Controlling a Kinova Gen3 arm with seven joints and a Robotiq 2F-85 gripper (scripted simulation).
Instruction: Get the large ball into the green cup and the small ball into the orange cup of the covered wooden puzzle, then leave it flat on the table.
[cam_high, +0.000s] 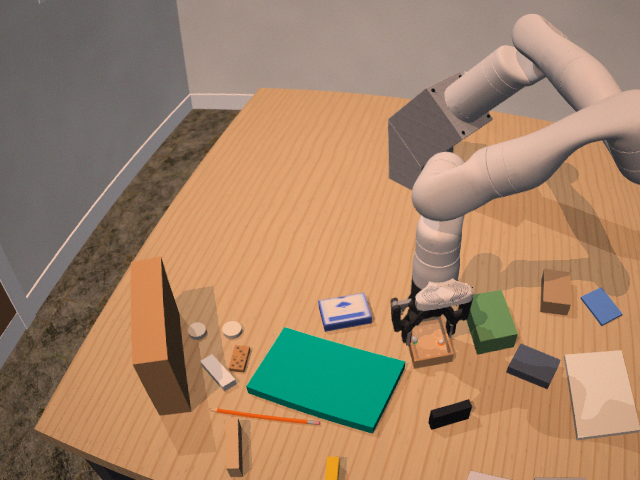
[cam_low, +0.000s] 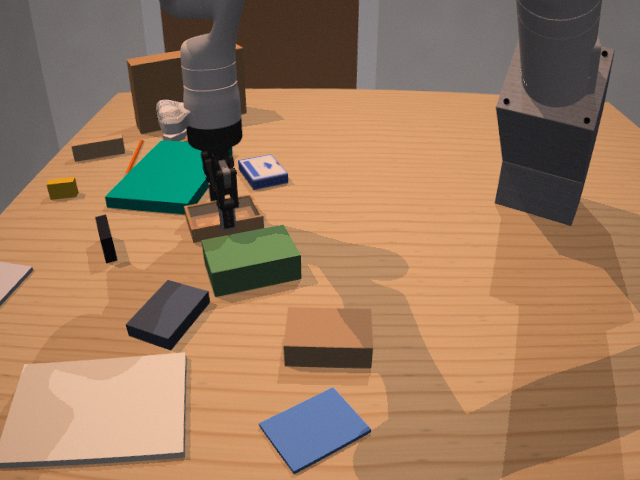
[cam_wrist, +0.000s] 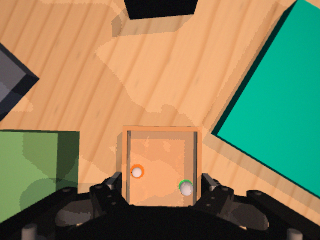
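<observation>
My hand is 2 cm above the wooden puzzle. From my hand the other things lie so: green block 8 cm behind, 9 cm to the left, 1 cm below; then teal slab 15 cm ahead, 12 cm to the right, 2 cm below; then black block 14 cm ahead, 10 cm to the left, 1 cm below.
</observation>
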